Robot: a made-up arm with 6 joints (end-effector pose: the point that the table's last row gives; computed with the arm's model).
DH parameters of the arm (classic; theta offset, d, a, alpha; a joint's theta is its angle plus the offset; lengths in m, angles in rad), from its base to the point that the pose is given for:
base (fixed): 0 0.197 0 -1.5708
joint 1: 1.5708 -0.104 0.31 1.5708
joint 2: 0 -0.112 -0.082 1.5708
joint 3: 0 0.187 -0.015 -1.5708
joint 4: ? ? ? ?
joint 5: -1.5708 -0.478 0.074 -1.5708
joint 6: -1.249 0 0.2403 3.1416
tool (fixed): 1.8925 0.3 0 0
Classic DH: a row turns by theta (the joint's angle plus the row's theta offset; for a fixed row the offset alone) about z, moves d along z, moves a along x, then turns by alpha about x.
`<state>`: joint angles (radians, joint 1 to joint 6).
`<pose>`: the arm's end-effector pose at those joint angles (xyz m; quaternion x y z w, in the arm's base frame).
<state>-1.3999 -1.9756 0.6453 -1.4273 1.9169 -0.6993</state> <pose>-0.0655 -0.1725 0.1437 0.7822 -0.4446 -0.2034 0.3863</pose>
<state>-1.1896 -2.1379 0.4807 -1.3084 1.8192 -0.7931</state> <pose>-0.0456 -0.1717 0.0877 0.7634 -0.4634 -0.2706 0.3596</pose>
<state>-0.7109 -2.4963 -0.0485 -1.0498 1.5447 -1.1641</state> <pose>-0.0773 -0.2004 -0.1249 0.6494 -0.6539 -0.2807 0.2681</pose>
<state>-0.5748 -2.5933 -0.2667 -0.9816 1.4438 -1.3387</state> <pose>-0.1013 -0.2311 -0.1903 0.5779 -0.7497 -0.2293 0.2267</pose>
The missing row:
joint 4: 0 0.152 0.072 1.5708
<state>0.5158 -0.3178 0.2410 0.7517 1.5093 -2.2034</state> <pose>-0.2514 0.1921 0.4774 -0.4185 -0.3973 0.6490 0.4958</pose>
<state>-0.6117 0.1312 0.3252 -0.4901 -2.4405 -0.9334</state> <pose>0.5594 -0.1743 -0.0727 0.3409 0.5842 0.1624 0.7184</pose>
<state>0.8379 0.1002 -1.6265 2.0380 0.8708 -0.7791</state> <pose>-0.1180 -0.5500 -0.0094 0.1023 0.3967 -0.6561 0.6338</pose>
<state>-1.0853 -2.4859 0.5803 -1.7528 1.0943 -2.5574</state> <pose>-0.0500 -0.2894 0.4297 -0.0705 -0.8745 0.4175 0.2365</pose>
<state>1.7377 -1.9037 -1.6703 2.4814 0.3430 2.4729</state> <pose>0.3943 0.3076 -0.0902 0.2164 0.3728 0.8819 0.1910</pose>
